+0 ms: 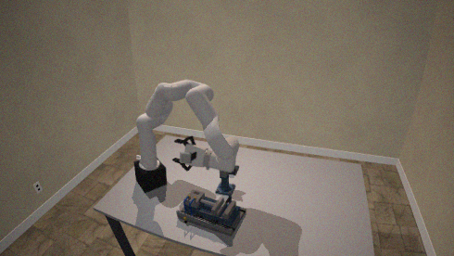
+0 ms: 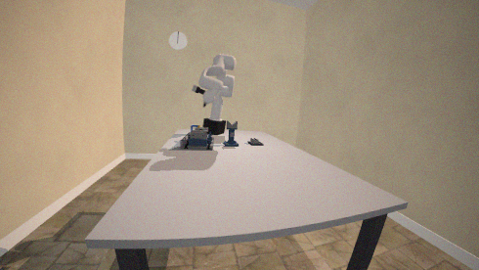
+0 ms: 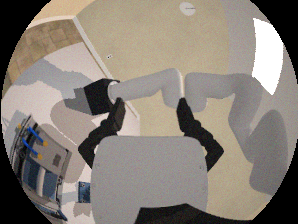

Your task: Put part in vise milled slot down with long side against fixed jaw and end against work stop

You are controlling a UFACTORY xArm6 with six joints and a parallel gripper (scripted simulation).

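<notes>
The part is 320 mm to the left of my hand, 300 mm below it and 180 mm ahead of it. Also, from my hand: vise (290 mm below, 180 mm ahead, 60 mm to the right); dark infeed plate (330 mm to the left, 320 mm below, 180 mm ahead).
</notes>
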